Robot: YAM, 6 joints.
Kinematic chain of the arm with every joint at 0, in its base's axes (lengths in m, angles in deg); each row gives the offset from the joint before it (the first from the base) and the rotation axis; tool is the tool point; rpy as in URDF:
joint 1: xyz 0 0 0.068 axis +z
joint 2: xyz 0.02 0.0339 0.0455 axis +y
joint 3: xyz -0.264 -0.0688 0 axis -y
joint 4: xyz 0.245 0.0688 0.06 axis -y
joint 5: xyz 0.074 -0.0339 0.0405 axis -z
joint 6: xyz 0.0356 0 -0.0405 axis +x
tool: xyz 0 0 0 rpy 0 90 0
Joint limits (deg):
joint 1: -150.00..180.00
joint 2: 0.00..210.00
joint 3: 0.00..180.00
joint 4: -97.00..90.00
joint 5: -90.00..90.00
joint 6: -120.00..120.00
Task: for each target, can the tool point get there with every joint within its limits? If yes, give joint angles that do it. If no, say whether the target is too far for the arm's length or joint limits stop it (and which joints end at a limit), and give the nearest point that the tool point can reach.
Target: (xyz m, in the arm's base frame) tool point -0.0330 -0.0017 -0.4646
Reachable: no: joint limits stop it (at a limit: joint 1, joint 2) | nearest point -0.0912 -0.0004 -0.3443 | short by 0.134 m
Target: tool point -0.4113 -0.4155 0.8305
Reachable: no: too far | nearest point -0.2865 -0.2894 0.6052 | short by 0.287 m
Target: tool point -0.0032 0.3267 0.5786
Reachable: yes | joints 94.53 93.30 114.15 14.17 39.36 28.69
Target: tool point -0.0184 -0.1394 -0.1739
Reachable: yes | joints -108.06 184.20 69.32 -53.09 -46.27 -76.53
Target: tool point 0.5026 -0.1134 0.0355
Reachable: yes | joints -9.88 168.71 147.67 -77.42 45.74 -17.97
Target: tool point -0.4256 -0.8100 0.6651
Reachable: no: too far | nearest point -0.2571 -0.4893 0.4419 | short by 0.425 m
